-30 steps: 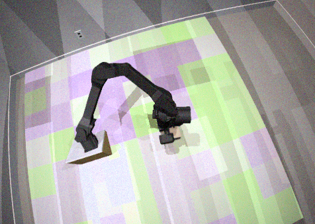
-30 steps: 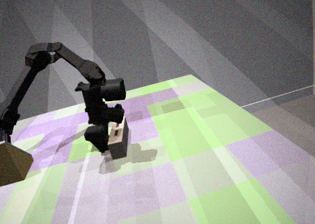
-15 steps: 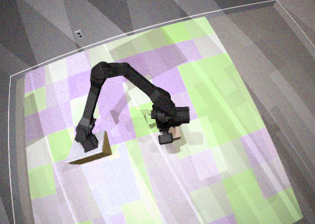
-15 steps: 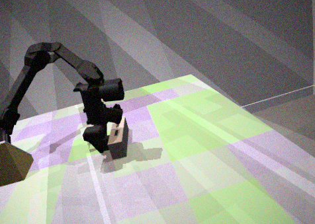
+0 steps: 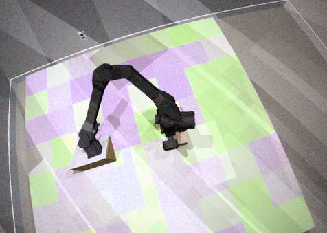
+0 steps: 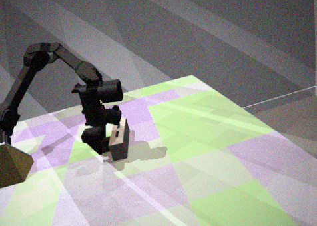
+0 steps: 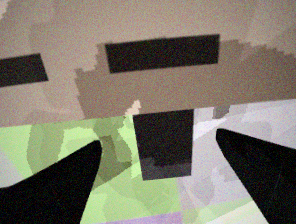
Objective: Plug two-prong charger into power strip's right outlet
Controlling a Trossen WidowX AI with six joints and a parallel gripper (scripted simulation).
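The charger lies 30 mm ahead of my gripper tip, 10 mm to the right of it and 10 mm above it.
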